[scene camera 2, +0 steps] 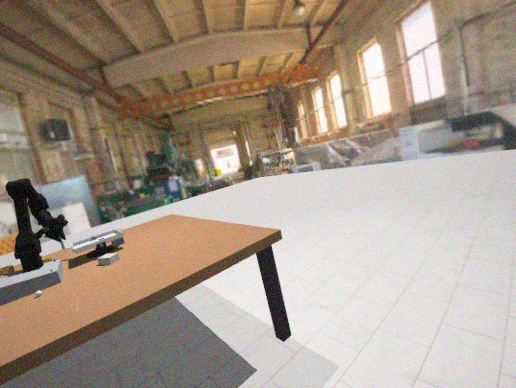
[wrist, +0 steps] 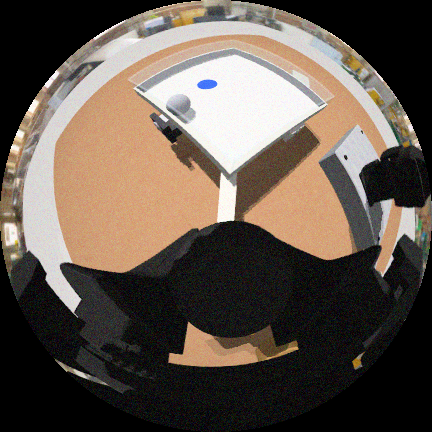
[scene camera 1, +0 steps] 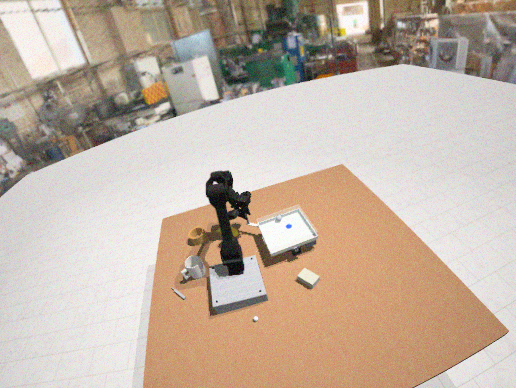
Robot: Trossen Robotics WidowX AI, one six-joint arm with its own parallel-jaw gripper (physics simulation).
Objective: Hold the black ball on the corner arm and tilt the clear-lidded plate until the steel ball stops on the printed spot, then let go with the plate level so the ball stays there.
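Observation:
The clear-lidded white plate stands raised on a dark support; its exact tilt is hard to judge. The grey steel ball is inside, close to one side wall and apart from the blue printed spot. A pale corner arm runs from the plate's near corner in the wrist view to the large black ball. My gripper is shut on that black ball, which hides part of the fingers.
A grey base plate carries the arm. A cream block, a small white ball, a white mug, a pen-like stick and an orange bowl-like piece are on the table.

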